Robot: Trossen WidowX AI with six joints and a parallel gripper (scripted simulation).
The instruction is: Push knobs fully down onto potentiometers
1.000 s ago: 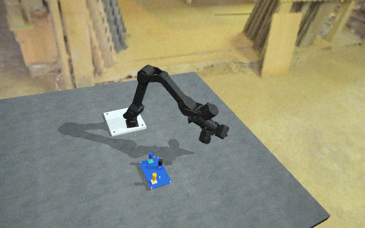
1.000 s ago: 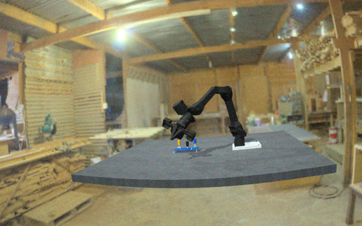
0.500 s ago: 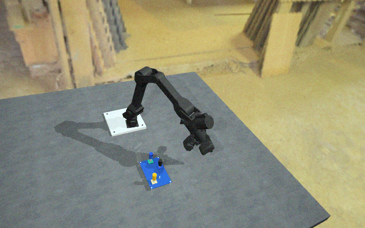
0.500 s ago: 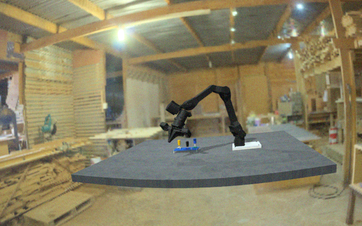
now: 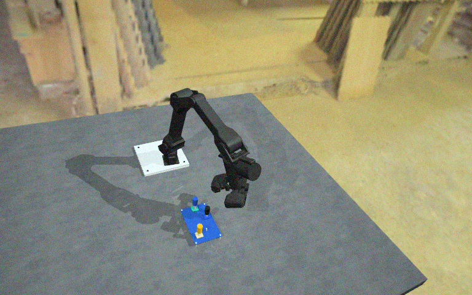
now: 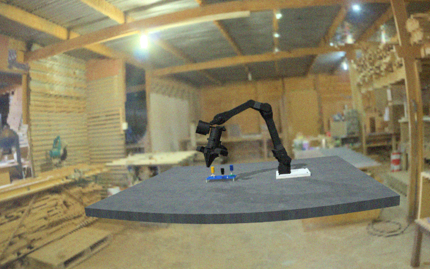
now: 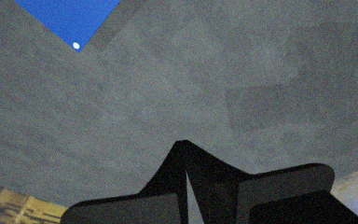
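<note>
The black knob is 4 cm behind my gripper tip, 12 cm to the right of it and 4 cm below it. From my gripper tip the other things lie so: orange knob 4 cm ahead, 16 cm to the right, 4 cm below.
</note>
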